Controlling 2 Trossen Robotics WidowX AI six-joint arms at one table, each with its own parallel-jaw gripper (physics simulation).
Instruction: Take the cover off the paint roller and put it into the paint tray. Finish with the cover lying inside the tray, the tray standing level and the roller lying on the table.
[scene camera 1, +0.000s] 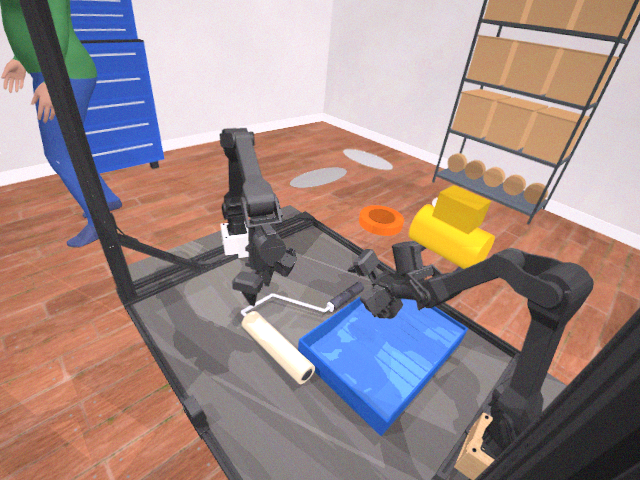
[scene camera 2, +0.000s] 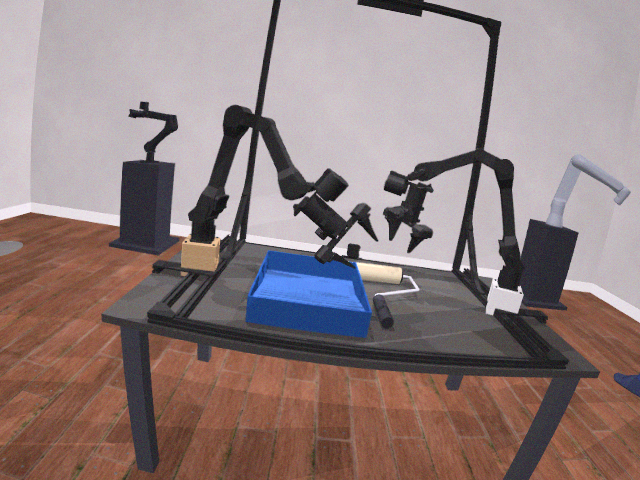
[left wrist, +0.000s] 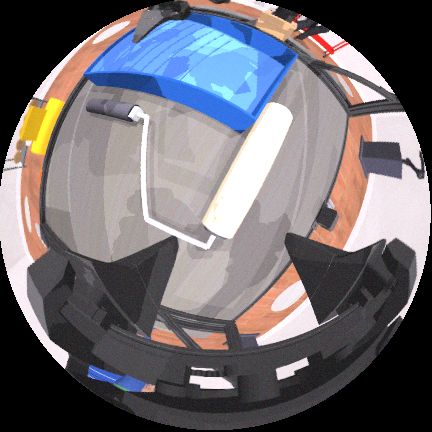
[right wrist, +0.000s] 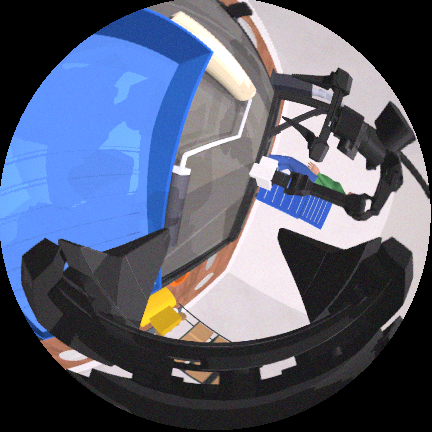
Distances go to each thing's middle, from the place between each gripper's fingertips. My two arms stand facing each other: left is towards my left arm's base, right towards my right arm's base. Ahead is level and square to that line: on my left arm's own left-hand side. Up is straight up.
Labels:
Now: left hand 10 mm past the cream roller cover (scene camera 1: 275, 344), 90 mm to the left of it and 100 mm above it. The rest, counted from my left hand: blue paint tray (scene camera 1: 377, 366) 220 mm ahead, 270 mm to the right, 100 mm below.
My right hand is 1 cm past the blue paint tray, 13 cm to the left of it and 11 cm above it. Also, from my right hand: cream roller cover (23 cm behind, 5 cm to the left, 12 cm below).

